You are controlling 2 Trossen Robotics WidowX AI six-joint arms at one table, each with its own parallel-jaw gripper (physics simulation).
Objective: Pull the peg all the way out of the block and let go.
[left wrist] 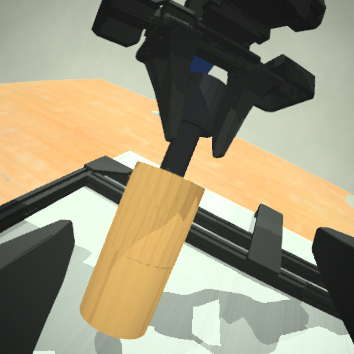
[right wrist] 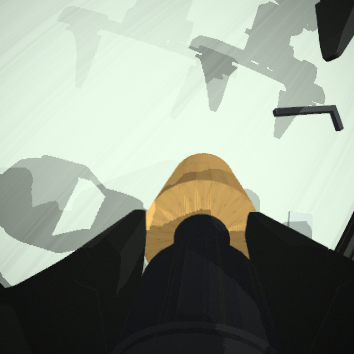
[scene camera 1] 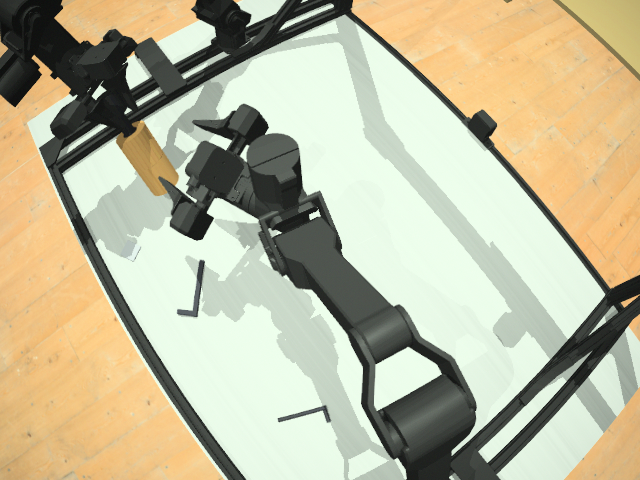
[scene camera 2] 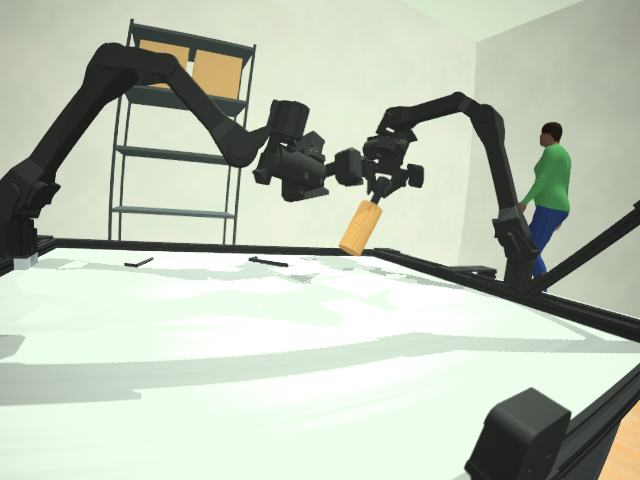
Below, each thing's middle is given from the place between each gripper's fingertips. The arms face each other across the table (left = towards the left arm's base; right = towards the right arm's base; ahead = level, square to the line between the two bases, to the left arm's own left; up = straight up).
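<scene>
The black peg (right wrist: 200, 287) is 1 cm below my right hand, 1 cm to the right of it and 2 cm ahead of it. I see that the wooden cylinder block (scene camera 1: 141, 149) is 8 cm below my right hand, while also being 3 cm to the left of that hand and 1 cm behind it.
The block is 9 cm below my left hand, 6 cm to the right of it and 5 cm ahead of it. Counted from my left hand, the peg is 10 cm to the right, 8 cm ahead and 2 cm below.
</scene>
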